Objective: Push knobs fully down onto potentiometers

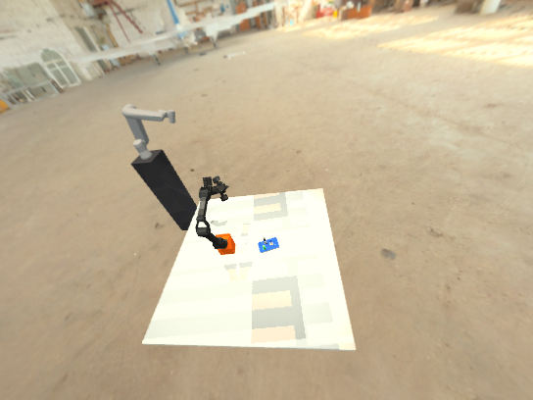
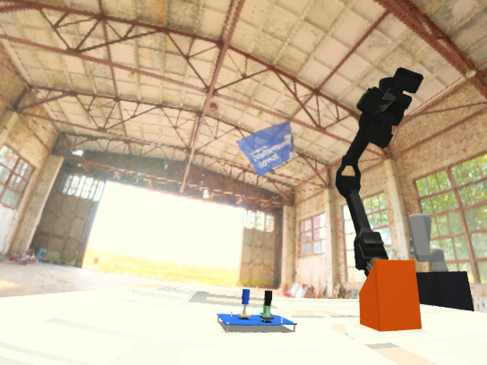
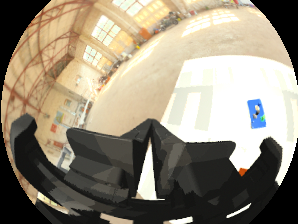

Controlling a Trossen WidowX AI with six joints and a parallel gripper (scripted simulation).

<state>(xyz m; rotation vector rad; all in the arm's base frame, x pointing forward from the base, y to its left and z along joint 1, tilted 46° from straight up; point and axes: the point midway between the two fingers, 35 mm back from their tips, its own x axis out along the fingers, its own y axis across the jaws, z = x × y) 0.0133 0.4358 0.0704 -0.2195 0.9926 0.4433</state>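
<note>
Right now my gripper tip is 39 cm above the black knob, 24 cm short of it and 22 cm to the left of it. Also, from my gripper tip: blue knob 39 cm below, 29 cm ahead, 23 cm to the right.
</note>
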